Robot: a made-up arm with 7 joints. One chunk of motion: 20 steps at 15 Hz.
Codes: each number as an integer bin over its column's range. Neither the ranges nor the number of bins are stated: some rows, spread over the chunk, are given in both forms.
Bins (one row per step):
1: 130 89 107 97 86 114 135
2: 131 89 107 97 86 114 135
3: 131 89 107 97 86 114 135
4: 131 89 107 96 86 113 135
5: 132 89 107 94 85 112 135
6: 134 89 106 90 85 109 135
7: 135 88 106 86 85 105 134
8: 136 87 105 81 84 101 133
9: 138 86 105 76 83 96 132
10: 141 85 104 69 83 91 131
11: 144 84 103 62 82 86 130
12: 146 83 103 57 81 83 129
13: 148 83 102 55 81 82 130
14: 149 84 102 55 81 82 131
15: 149 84 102 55 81 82 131
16: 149 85 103 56 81 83 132
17: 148 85 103 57 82 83 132
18: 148 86 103 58 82 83 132
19: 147 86 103 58 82 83 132
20: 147 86 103 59 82 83 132
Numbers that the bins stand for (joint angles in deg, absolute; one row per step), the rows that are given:
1: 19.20 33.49 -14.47 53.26 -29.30 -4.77 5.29
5: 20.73 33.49 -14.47 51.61 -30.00 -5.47 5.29
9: 25.31 32.02 -15.88 41.73 -31.42 -11.12 3.18
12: 31.41 30.56 -17.30 31.30 -32.83 -15.71 1.06
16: 33.70 31.53 -17.30 30.75 -32.83 -15.71 3.18
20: 32.18 32.02 -17.30 32.39 -32.12 -15.71 3.18
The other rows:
2: 19.97 33.49 -14.47 53.26 -29.30 -4.77 5.29
3: 19.97 33.49 -14.47 53.26 -29.30 -4.77 5.29
4: 19.97 33.49 -14.47 52.71 -29.30 -5.12 5.29
6: 22.26 33.49 -15.18 49.42 -30.00 -6.53 5.29
7: 23.02 33.00 -15.18 47.22 -30.00 -7.94 4.59
8: 23.78 32.51 -15.88 44.47 -30.71 -9.36 3.88
10: 27.60 31.53 -16.59 37.89 -31.42 -12.89 2.47
11: 29.89 31.04 -17.30 34.04 -32.12 -14.65 1.76
13: 32.94 30.56 -18.00 30.20 -32.83 -16.06 1.76
14: 33.70 31.04 -18.00 30.20 -32.83 -16.06 2.47
15: 33.70 31.04 -18.00 30.20 -32.83 -16.06 2.47
17: 32.94 31.53 -17.30 31.30 -32.12 -15.71 3.18
18: 32.94 32.02 -17.30 31.85 -32.12 -15.71 3.18
19: 32.18 32.02 -17.30 31.85 -32.12 -15.71 3.18

